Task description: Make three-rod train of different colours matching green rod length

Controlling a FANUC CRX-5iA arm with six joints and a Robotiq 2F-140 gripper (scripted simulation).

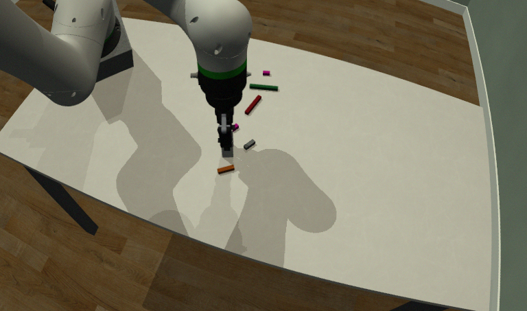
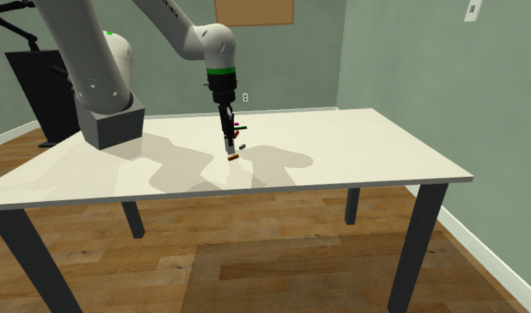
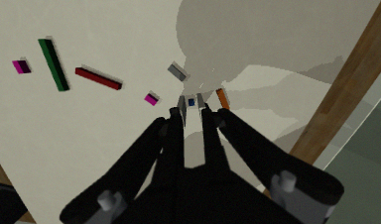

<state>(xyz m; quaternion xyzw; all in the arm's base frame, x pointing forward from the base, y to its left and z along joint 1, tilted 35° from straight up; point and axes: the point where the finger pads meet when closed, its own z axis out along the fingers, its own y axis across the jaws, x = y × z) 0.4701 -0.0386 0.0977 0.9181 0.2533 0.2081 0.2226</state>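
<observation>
The small blue rod lies 3 cm below my hand. The rest, counted from my hand: grey rod (4 cm to the left, 4 cm ahead, 3 cm below); then orange rod (5 cm to the right, 3 cm below, 2 cm ahead); then red rod (16 cm to the left, 3 cm below).
</observation>
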